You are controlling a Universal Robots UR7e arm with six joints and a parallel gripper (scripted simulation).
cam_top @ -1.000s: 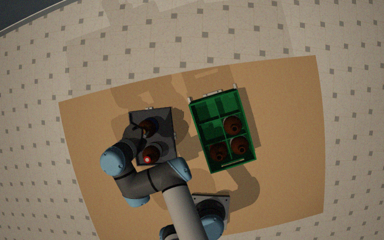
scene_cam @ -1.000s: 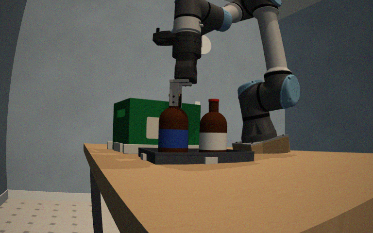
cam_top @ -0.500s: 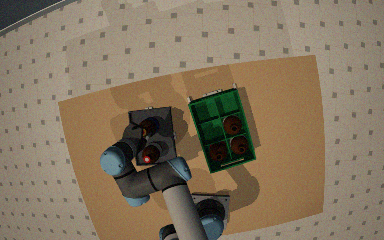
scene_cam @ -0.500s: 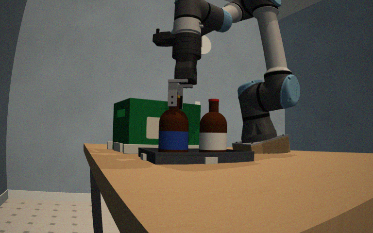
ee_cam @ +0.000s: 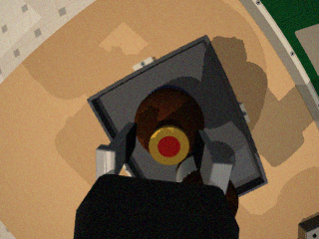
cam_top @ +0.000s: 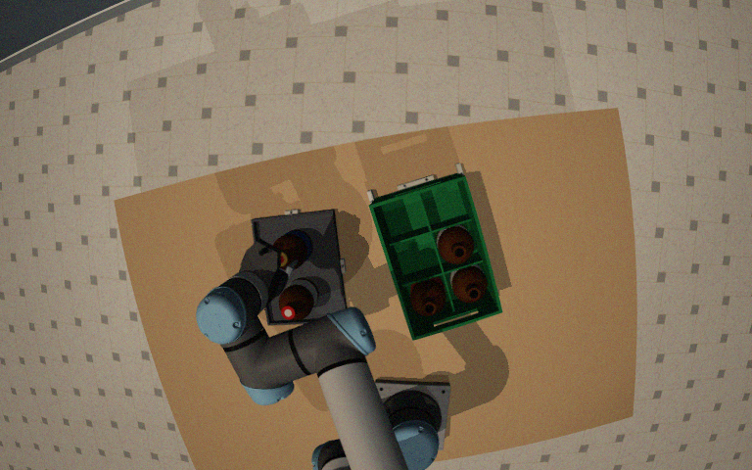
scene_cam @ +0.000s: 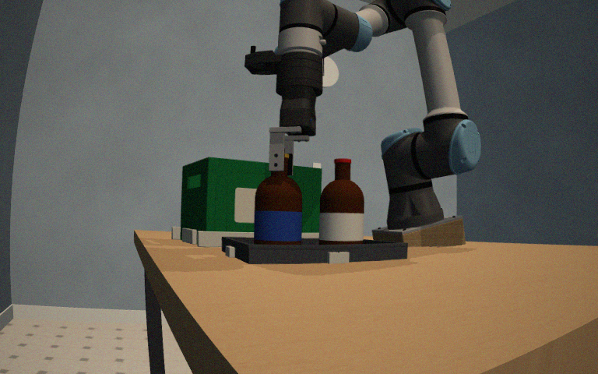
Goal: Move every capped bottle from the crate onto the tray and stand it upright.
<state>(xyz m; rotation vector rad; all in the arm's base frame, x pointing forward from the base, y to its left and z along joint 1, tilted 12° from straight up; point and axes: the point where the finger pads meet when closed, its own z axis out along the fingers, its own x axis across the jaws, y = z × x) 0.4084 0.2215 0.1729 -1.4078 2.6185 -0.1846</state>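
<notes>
Right now my hand is 110 mm past the red-capped bottle and 60 mm above it. Also, from my hand: dark grey tray: 130 mm below, 50 mm behind; then green crate: 310 mm to the right, 60 mm below, 30 mm behind; then open bottle: 280 mm to the right, 120 mm behind, 60 mm below.
</notes>
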